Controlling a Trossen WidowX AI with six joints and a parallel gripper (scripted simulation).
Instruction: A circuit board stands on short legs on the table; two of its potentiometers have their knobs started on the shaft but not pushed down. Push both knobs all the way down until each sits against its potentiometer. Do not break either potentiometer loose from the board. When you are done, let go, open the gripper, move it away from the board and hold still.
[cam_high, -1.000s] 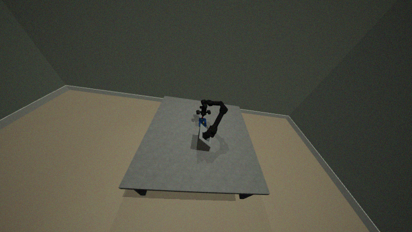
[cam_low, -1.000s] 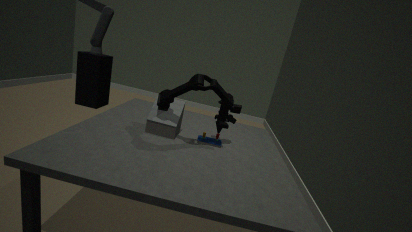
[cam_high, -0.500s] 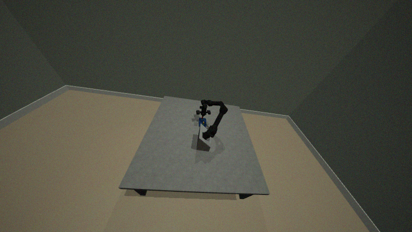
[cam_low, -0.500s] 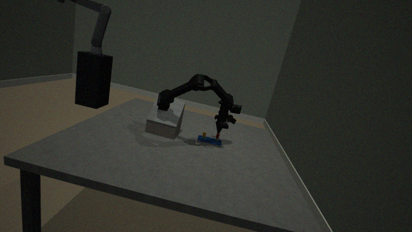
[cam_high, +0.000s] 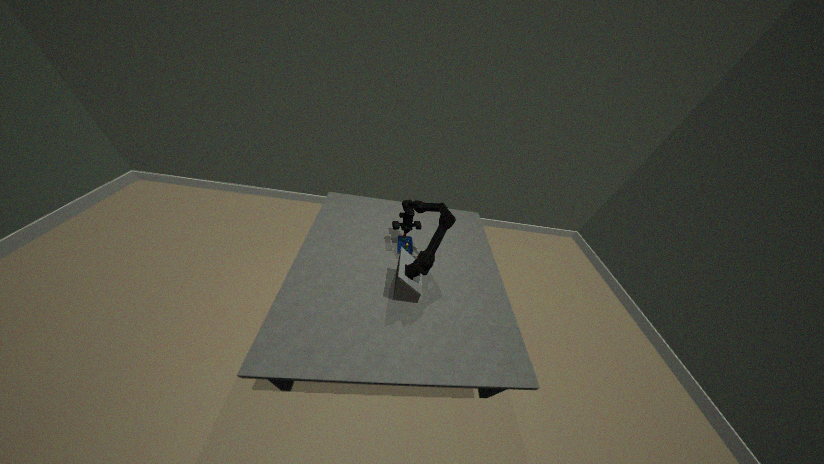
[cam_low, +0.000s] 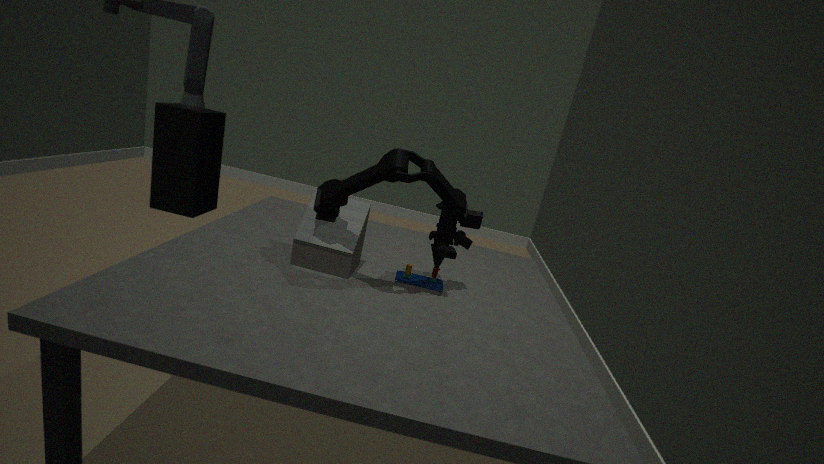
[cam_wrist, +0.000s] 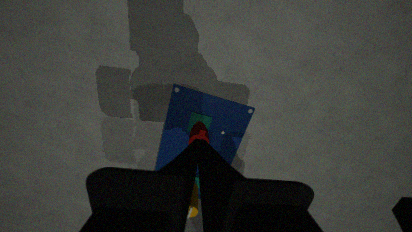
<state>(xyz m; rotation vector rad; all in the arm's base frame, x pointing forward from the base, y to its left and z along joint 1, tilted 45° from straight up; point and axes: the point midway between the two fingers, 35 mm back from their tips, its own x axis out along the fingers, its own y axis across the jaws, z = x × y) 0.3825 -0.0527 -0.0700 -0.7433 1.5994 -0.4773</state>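
My gripper tip is 1 cm above the red knob. Round my gripper tip: yellow knob 9 cm behind, 2 cm to the right, 2 cm below.
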